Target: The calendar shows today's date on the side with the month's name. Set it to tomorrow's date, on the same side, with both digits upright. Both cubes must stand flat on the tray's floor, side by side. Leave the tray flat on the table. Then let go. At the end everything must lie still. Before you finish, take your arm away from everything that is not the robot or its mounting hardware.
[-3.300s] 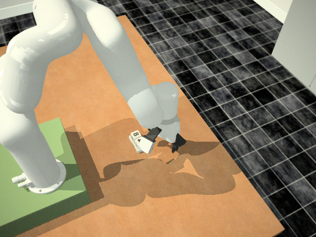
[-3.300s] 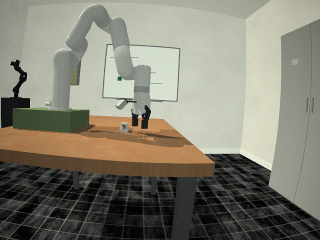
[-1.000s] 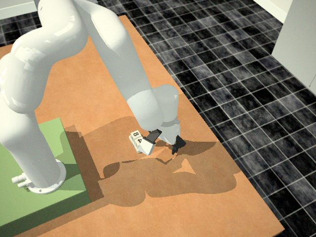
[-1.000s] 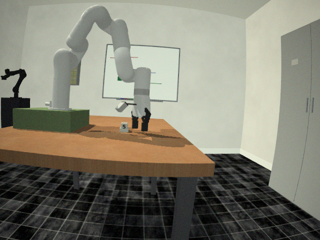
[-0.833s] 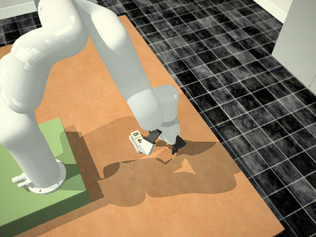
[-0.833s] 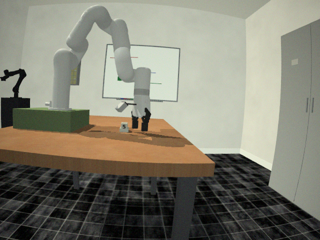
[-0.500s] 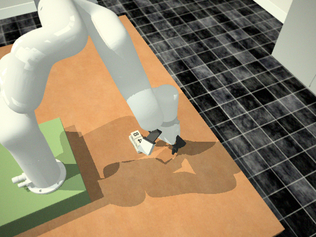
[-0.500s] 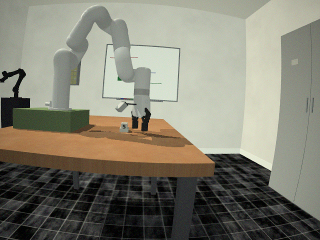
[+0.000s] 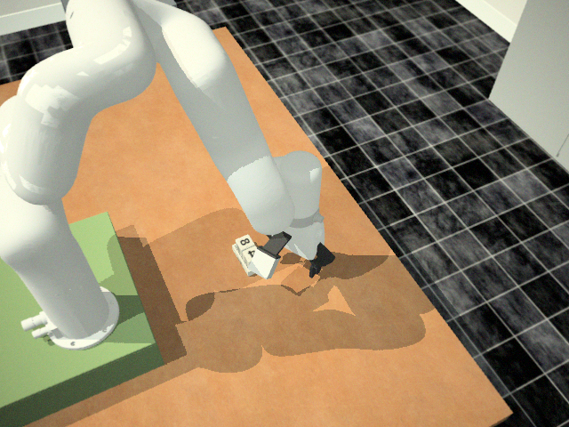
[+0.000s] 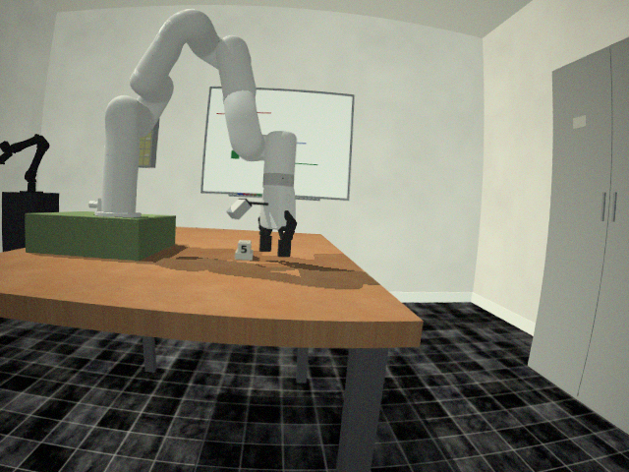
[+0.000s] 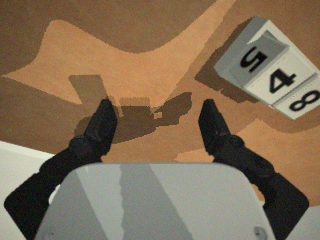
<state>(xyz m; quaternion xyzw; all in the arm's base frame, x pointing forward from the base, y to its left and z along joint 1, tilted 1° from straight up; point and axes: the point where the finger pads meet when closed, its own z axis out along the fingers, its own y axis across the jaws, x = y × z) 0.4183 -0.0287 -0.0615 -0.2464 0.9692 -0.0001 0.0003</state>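
My hand is 80 mm past the calendar cube, 50 mm to the right of it and 10 mm above it. Also, from my hand: calendar tray (80 mm behind, 70 mm to the left, 20 mm below).
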